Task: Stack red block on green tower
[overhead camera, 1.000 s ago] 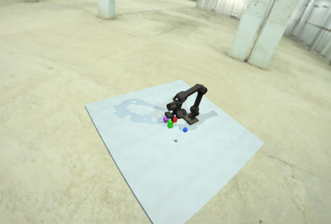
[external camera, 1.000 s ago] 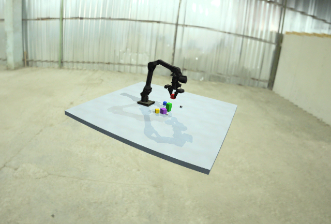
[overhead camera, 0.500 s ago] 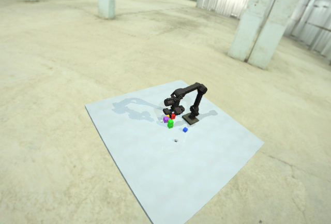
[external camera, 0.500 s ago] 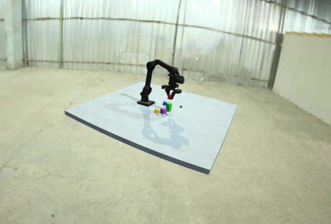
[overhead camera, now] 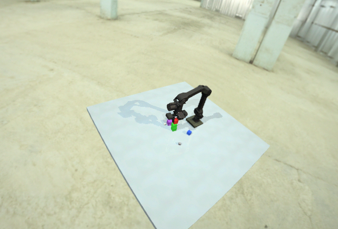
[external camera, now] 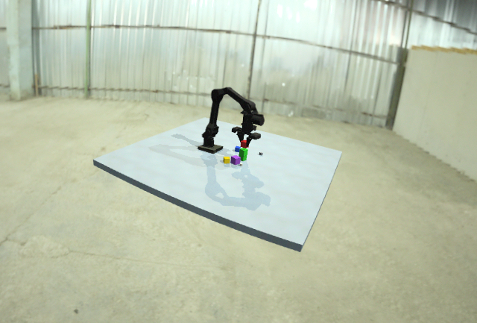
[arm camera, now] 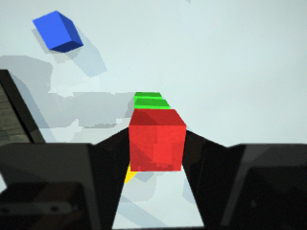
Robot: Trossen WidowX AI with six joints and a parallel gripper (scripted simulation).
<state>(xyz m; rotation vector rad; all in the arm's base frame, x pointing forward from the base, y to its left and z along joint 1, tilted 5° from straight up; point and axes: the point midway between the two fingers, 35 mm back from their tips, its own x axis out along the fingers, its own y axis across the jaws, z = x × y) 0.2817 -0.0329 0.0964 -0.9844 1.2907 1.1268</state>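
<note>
Right now my gripper tip is 80 mm above the purple block, 70 mm to the left of it and 20 mm past it. From my gripper tip the other things lie so: red block: 10 mm above; yellow block: 100 mm to the right, 80 mm below, 70 mm behind; blue block: 110 mm to the left, 90 mm behind, 80 mm below.
</note>
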